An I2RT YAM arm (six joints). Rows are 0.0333 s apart.
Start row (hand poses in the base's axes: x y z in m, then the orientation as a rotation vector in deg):
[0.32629, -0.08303, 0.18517, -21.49, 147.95, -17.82]
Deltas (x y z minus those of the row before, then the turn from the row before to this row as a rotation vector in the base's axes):
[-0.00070, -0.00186, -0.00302, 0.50, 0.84, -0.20]
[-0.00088, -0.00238, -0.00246, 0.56, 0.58, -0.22]
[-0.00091, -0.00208, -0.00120, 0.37, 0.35, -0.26]
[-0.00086, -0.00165, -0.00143, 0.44, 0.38, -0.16]
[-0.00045, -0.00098, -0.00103, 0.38, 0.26, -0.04]
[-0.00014, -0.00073, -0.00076, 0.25, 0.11, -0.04]
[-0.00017, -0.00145, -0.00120, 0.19, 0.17, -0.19]
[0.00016, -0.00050, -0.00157, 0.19, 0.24, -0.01]
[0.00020, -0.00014, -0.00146, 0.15, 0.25, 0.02]
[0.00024, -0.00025, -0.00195, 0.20, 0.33, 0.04]
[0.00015, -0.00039, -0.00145, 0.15, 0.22, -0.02]
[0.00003, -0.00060, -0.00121, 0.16, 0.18, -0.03]
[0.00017, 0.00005, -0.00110, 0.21, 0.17, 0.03]
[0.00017, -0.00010, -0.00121, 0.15, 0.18, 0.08]
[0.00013, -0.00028, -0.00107, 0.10, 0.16, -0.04]
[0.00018, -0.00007, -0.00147, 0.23, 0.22, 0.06]
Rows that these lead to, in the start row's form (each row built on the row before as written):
[0.32559, -0.08489, 0.18215, -21.26, 148.85, -17.14]
[0.32471, -0.08727, 0.17969, -20.92, 149.51, -16.42]
[0.32380, -0.08935, 0.17849, -20.54, 149.94, -15.98]
[0.32294, -0.09100, 0.17706, -20.27, 150.37, -15.41]
[0.32249, -0.09198, 0.17603, -20.15, 150.65, -14.89]
[0.32235, -0.09271, 0.17527, -20.04, 150.78, -14.56]
[0.32218, -0.09416, 0.17407, -19.76, 151.00, -14.35]
[0.32234, -0.09466, 0.17250, -19.73, 151.25, -14.07]
[0.32254, -0.09480, 0.17104, -19.76, 151.50, -13.84]
[0.32278, -0.09505, 0.16909, -19.82, 151.82, -13.52]
[0.32293, -0.09544, 0.16764, -19.79, 152.05, -13.30]
[0.32296, -0.09604, 0.16643, -19.74, 152.24, -13.08]
[0.32313, -0.09599, 0.16533, -19.75, 152.41, -12.77]
[0.32330, -0.09609, 0.16412, -19.84, 152.57, -12.52]
[0.32343, -0.09637, 0.16305, -19.79, 152.74, -12.38]
[0.32361, -0.09644, 0.16158, -19.84, 152.95, -12.03]

